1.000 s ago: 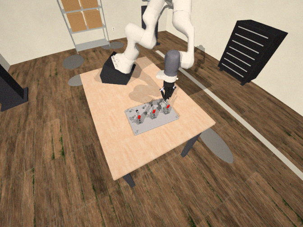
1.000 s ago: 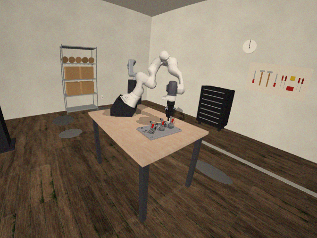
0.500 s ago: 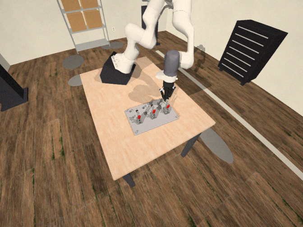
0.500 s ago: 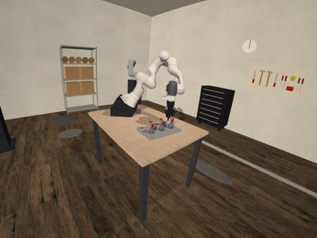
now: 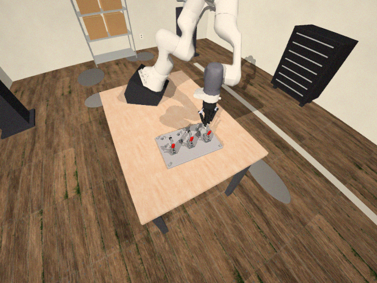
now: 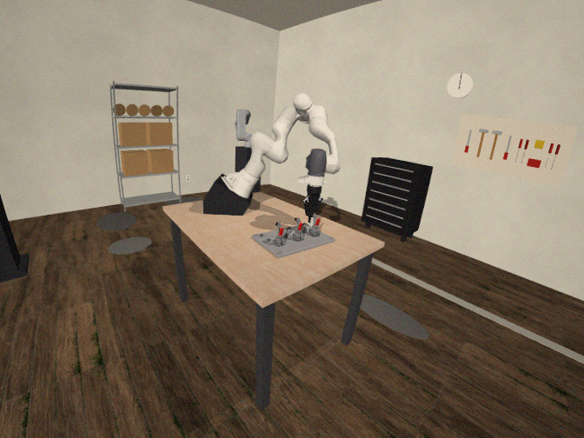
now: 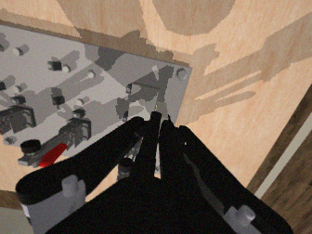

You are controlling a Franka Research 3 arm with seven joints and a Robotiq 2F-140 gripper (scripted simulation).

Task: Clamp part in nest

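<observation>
Now: the grey block 30 mm to the right of my hand, 20 mm below it and 10 mm behind it. From my hand the other things lie so: plate: 140 mm to the right, 50 mm below, 20 mm ahead.
</observation>
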